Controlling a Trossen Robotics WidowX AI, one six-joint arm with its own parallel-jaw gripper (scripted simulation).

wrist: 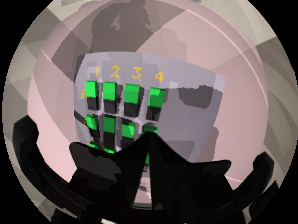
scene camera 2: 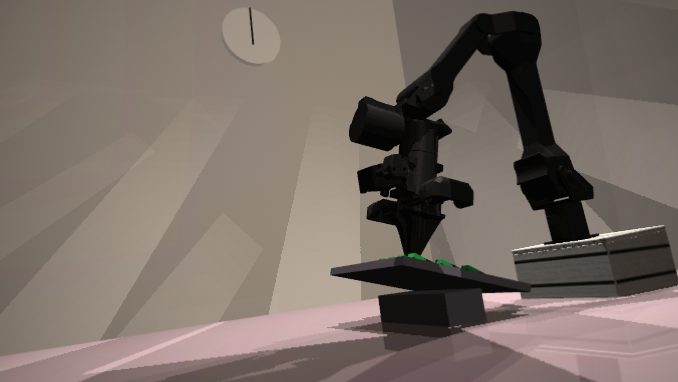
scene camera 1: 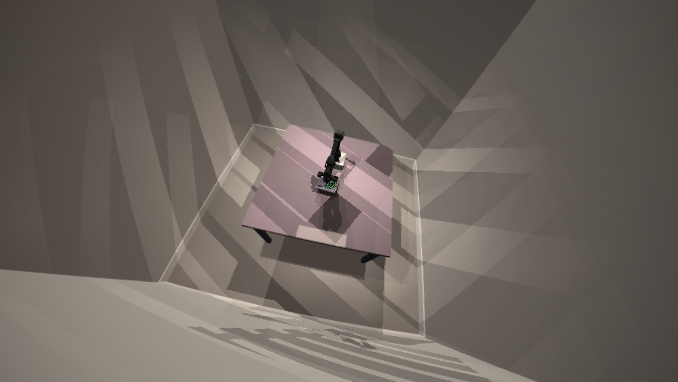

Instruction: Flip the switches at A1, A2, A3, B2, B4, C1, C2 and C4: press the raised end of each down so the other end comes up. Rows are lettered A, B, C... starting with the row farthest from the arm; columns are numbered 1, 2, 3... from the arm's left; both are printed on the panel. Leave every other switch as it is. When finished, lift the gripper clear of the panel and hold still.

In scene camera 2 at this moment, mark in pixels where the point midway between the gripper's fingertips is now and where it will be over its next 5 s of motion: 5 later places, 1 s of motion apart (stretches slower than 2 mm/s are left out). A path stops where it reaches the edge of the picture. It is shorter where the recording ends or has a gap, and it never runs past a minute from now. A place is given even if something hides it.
My gripper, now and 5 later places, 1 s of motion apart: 411, 264; 410, 267; 432, 224; 468, 252; 468, 265; 468, 268
